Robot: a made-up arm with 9 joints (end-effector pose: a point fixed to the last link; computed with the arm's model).
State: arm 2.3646 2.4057 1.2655 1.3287 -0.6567 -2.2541 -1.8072 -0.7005 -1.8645
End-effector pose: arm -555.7 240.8 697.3 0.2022 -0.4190 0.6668 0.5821
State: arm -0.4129 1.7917 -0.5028 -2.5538 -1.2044 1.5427 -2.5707 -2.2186 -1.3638
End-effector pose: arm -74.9 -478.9 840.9 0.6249 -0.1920 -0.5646 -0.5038
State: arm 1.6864 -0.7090 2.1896 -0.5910 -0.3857 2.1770 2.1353 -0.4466 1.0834
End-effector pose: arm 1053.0 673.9 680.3 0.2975 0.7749 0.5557 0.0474
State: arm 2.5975 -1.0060 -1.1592 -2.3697 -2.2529 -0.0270 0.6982 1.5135 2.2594
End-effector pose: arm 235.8 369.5 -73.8 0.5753 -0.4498 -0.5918 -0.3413
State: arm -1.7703 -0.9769 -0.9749 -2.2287 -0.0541 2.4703 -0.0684 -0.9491 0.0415
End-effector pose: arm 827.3 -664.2 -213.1 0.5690 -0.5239 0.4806 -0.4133
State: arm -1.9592 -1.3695 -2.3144 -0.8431 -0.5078 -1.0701 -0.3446 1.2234 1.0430
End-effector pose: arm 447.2 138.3 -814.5 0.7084 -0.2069 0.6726 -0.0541
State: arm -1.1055 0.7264 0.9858 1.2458 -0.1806 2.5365 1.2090 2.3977 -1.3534
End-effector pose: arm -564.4 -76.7 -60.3 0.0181 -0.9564 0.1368 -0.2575
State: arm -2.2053 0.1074 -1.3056 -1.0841 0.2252 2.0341 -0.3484 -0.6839 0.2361
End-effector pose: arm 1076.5 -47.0 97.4 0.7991 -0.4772 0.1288 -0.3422
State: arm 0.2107 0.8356 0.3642 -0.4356 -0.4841 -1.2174 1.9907 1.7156 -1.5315
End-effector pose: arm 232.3 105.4 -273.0 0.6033 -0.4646 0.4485 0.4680
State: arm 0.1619 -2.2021 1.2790 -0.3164 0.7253 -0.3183 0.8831 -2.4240 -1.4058
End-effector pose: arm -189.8 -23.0 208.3 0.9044 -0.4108 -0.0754 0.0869
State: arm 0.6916 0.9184 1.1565 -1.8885 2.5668 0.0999 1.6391 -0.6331 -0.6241
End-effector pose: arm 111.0 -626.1 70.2 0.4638 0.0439 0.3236 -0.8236
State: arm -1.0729 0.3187 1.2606 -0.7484 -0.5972 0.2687 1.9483 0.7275 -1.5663
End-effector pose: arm 91.2 -165.2 -37.6 0.1955 -0.2717 0.7521 0.5677
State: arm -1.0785 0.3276 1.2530 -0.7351 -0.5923 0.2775 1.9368 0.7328 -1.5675
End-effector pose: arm 93.4 -168.4 -39.6 0.2018 -0.2866 0.7479 0.5638
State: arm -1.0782 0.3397 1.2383 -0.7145 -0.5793 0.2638 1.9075 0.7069 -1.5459
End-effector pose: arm 87.5 -183.2 -46.1 0.2032 -0.3167 0.7352 0.5638
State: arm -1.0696 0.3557 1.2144 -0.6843 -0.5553 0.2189 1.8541 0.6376 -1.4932
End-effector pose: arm 74.6 -214.6 -61.5 0.1958 -0.3678 0.7109 0.5665
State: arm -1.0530 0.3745 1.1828 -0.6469 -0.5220 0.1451 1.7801 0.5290 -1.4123
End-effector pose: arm 64.7 -260.9 -87.6 0.1768 -0.4364 0.6765 0.5662
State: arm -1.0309 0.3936 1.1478 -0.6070 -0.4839 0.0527 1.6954 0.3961 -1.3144
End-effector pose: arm 69.3 -313.9 -121.0 0.1463 -0.5121 0.6374 0.5568
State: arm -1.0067 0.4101 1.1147 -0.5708 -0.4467 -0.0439 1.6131 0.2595 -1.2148
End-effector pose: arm 90.8 -362.5 -152.7 0.1088 -0.5810 0.6014 0.5375
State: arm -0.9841 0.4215 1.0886 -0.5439 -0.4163 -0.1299 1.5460 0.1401 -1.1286
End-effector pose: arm 119.6 -398.1 -175.6 0.0722 -0.6320 0.5748 0.5147
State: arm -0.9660 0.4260 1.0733 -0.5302 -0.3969 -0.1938 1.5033 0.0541 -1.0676
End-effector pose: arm 141.0 -418.0 -188.9 0.0448 -0.6602 0.5601 0.4984
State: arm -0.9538 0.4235 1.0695 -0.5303 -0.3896 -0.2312 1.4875 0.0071 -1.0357
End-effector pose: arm 146.9 -425.1 -195.7 0.0301 -0.6671 0.5563 0.4946
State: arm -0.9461 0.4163 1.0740 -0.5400 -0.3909 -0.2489 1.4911 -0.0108 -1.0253
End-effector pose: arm 139.8 -424.1 -198.9 0.0254 -0.6599 0.5592 0.5013
